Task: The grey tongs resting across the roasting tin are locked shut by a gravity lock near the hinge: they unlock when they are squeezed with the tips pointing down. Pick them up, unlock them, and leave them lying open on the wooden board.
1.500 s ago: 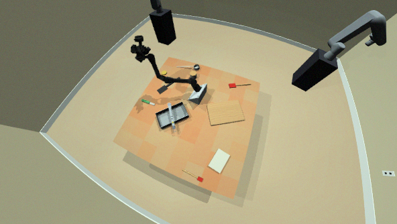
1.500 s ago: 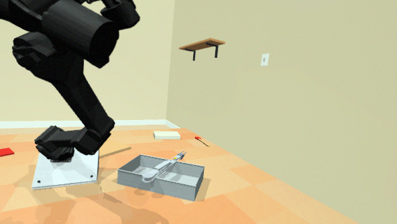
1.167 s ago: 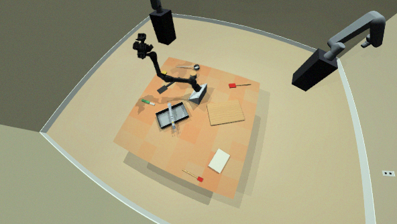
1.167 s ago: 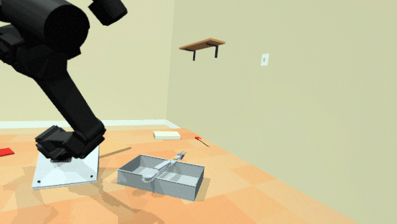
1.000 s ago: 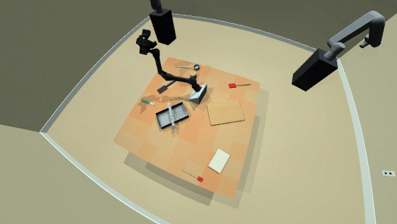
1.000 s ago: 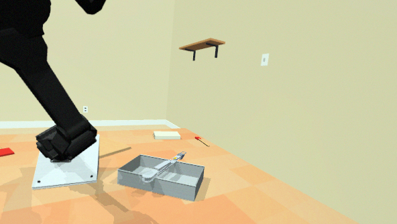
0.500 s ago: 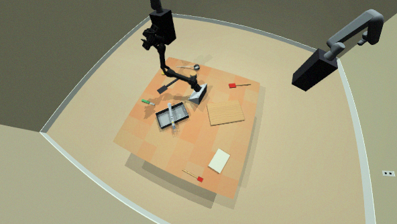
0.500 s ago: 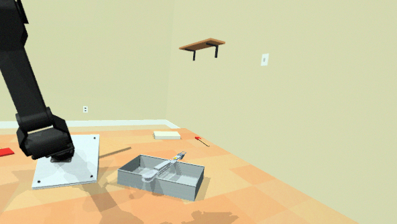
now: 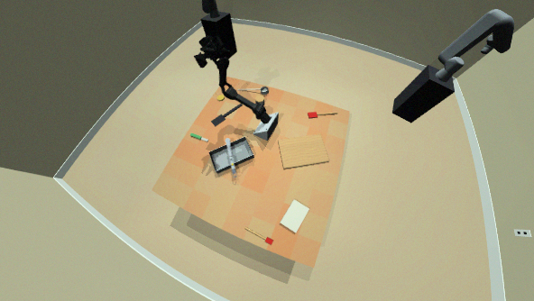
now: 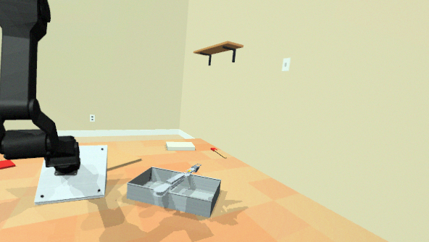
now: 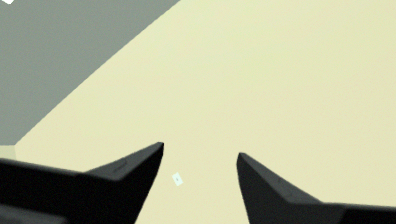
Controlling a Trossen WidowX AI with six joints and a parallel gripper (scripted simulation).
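The yellow lock piece is 61 cm below my gripper tip, 26 cm ahead of it and 24 cm to the left of it. Also, from my gripper tip: black spatula (67 cm below, 11 cm to the right, 9 cm behind); grey roasting tin (65 cm below, 20 cm ahead, 17 cm to the left); wooden board (67 cm below, 63 cm to the left, 12 cm behind).
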